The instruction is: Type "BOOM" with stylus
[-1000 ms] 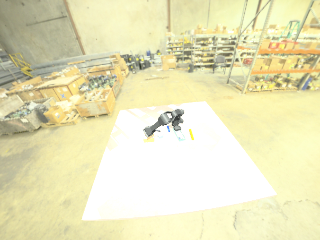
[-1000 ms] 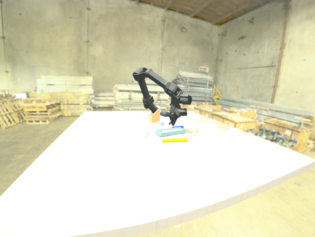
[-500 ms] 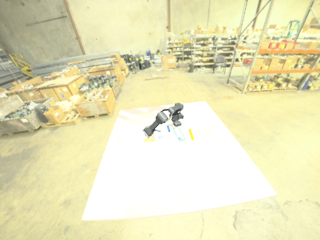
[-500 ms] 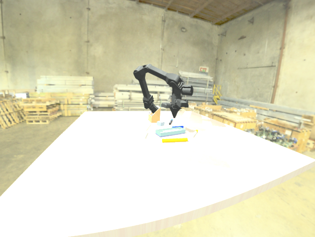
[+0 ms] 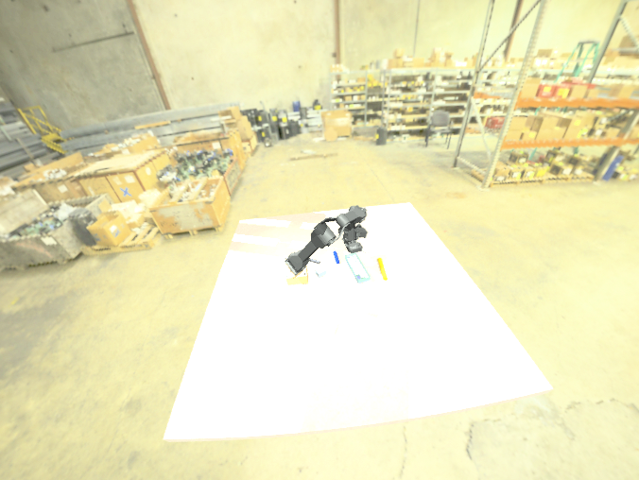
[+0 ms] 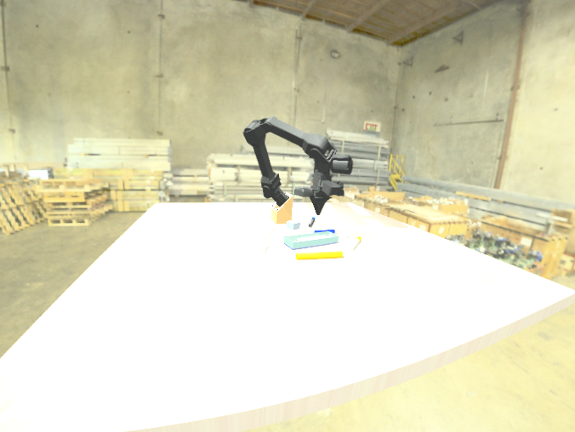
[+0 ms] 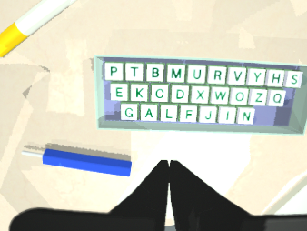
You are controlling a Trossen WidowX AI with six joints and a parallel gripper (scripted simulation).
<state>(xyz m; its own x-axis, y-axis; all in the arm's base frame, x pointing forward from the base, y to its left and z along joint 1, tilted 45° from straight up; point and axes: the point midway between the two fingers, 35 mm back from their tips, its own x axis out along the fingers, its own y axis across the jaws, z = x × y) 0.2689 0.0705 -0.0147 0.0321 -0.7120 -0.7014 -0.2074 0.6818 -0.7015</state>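
The blue stylus lies 70 mm behind my gripper tip, 100 mm to the left of it and 90 mm below it. The rest, counted from my gripper tip: thin white tip: 70 mm behind, 130 mm to the left, 90 mm below; then yellow-and-white pen: 60 mm ahead, 140 mm to the left, 90 mm below; then yellow marker: 160 mm ahead, 60 mm to the right, 90 mm below.
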